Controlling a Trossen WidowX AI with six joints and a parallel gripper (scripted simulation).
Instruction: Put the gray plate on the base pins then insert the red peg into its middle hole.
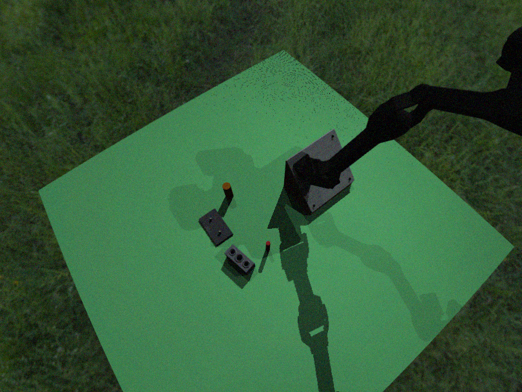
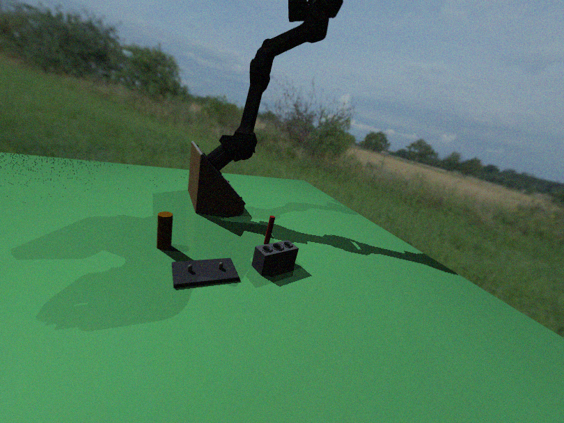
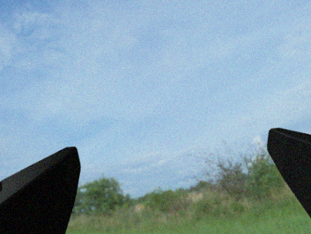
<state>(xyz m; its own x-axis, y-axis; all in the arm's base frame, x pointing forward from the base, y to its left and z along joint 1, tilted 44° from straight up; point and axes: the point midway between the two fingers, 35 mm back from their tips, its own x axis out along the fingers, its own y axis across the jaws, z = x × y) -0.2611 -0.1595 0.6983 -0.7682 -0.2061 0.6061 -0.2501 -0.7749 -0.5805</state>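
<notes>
Now: gripper tip 750 mm above the gray plate, 600 mm short of it and 310 mm to the left of it. Also, from my gripper tip: red peg: 750 mm below, 500 mm ahead, 280 mm to the right; orange-topped cylinder: 750 mm below, 530 mm to the right, 480 mm ahead; base: 780 mm below, 590 mm ahead, 460 mm to the right.
</notes>
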